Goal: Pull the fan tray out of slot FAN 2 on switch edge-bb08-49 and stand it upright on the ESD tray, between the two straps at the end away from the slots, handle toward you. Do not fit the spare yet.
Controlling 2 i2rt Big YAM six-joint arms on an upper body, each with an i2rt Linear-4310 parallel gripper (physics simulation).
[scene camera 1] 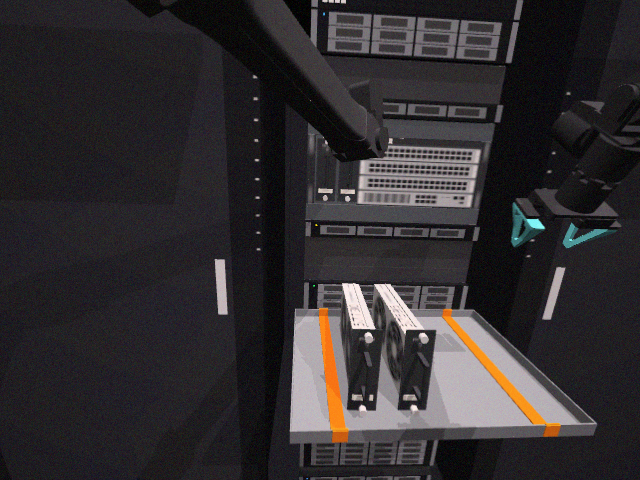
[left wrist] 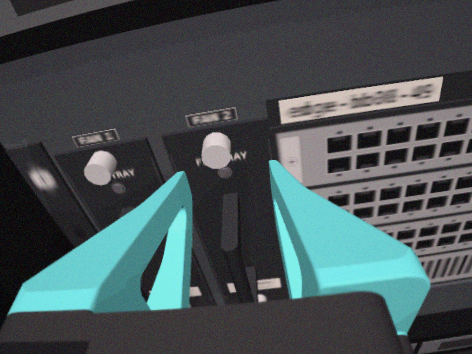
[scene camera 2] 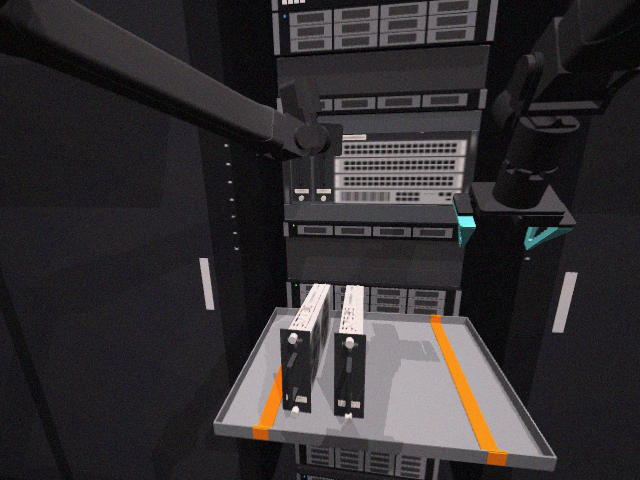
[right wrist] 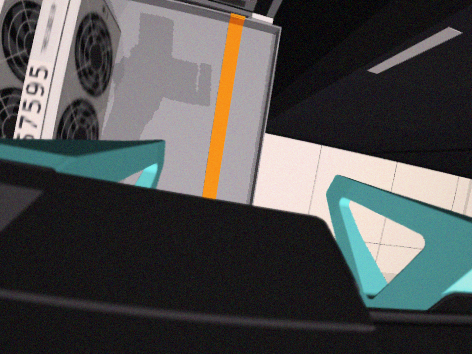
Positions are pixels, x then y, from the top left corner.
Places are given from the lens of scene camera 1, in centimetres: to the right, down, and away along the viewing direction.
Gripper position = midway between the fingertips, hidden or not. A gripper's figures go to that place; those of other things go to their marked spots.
my right gripper (scene camera 1: 539, 245): 40, 1, 54
switch (scene camera 1: 414, 172): 25, -18, 80
